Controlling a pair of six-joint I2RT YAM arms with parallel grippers.
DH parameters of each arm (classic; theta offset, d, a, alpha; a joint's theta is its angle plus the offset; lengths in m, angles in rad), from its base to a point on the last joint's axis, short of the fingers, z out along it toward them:
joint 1: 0 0.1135 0.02 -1.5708
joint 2: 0 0 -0.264 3.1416
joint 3: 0.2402 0 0.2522 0
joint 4: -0.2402 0 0.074 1.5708
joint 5: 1.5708 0 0 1.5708
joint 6: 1.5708 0.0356 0 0
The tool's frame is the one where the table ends.
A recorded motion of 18 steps. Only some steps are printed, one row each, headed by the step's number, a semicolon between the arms.
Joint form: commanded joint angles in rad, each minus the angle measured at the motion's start. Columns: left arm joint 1, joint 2, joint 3, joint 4, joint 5, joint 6; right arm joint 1, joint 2, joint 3, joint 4, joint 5, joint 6.
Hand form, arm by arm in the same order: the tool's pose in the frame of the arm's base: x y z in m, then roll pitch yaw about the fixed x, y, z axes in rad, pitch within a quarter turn. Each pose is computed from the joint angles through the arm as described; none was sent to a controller.
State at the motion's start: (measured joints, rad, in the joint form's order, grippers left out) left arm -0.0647 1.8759 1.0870 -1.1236 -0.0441 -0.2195; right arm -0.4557 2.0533 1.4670 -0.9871 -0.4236 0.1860
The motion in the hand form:
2: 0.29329 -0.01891 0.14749 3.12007 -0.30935 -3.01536; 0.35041 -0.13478 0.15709 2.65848 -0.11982 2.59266
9: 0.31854 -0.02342 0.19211 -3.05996 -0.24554 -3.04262; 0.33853 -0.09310 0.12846 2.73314 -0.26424 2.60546
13: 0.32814 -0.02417 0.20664 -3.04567 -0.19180 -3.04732; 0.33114 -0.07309 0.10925 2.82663 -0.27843 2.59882
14: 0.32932 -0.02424 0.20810 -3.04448 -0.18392 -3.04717; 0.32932 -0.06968 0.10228 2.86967 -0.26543 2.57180
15: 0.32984 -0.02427 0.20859 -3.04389 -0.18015 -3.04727; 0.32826 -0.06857 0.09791 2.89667 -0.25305 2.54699
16: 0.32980 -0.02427 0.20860 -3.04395 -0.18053 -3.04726; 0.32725 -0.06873 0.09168 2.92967 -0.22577 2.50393
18: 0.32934 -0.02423 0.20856 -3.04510 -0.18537 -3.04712; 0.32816 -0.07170 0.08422 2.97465 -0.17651 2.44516
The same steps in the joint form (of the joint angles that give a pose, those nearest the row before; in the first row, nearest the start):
2: 0.0046 0.0088 0.0942 -0.0519 0.0793 0.0420; 0.0435 0.0004 0.0027 -0.0469 -0.0710 -0.0317
9: 0.0046 0.0065 0.2896 -0.1713 0.1633 0.0641; 0.1427 0.0023 -0.1209 -0.0374 -0.0324 0.0542
13: 0.0046 0.0065 0.3536 -0.1804 0.1682 0.0668; 0.1995 0.0023 -0.2045 0.0328 0.0435 0.1110
14: 0.0046 0.0065 0.3601 -0.1789 0.1682 0.0664; 0.2117 0.0031 -0.2327 0.0748 0.0816 0.1480
15: 0.0046 0.0065 0.3624 -0.1774 0.1682 0.0664; 0.2167 0.0034 -0.2506 0.1053 0.1064 0.1766
16: 0.0046 0.0065 0.3624 -0.1778 0.1682 0.0664; 0.2190 0.0038 -0.2766 0.1583 0.1408 0.2213
18: 0.0046 0.0069 0.3624 -0.1823 0.1679 0.0664; 0.2167 0.0103 -0.2983 0.2270 0.1961 0.2766

